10 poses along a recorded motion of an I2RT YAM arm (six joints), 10 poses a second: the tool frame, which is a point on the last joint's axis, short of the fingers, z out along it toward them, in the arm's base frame.
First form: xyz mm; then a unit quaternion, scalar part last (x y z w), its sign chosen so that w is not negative.
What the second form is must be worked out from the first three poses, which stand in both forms.
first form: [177, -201, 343, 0.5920, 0.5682, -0.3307, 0.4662]
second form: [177, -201, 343, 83.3, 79.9, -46.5]
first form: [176, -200, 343, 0.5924, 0.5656, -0.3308, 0.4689]
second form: [176, -200, 343, 83.2, 79.4, -46.5]
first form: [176, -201, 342, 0.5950, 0.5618, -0.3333, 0.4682]
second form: [176, -201, 342, 83.6, 78.9, -46.8]
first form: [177, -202, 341, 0.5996, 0.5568, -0.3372, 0.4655]
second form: [177, -202, 341, 84.4, 78.3, -47.4]
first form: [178, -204, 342, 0.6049, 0.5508, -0.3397, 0.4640]
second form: [178, -204, 342, 85.2, 77.5, -47.8]
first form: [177, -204, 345, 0.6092, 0.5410, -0.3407, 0.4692]
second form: [177, -204, 345, 85.6, 76.0, -47.9]
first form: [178, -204, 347, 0.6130, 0.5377, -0.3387, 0.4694]
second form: [178, -204, 347, 86.1, 75.5, -47.6]
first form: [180, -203, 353, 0.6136, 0.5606, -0.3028, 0.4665]
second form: [180, -203, 353, 86.3, 78.8, -42.6]
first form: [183, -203, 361, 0.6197, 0.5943, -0.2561, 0.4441]
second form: [183, -203, 361, 88.0, 84.4, -36.4]
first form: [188, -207, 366, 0.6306, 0.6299, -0.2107, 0.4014]
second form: [188, -207, 366, 91.3, 91.2, -30.5]
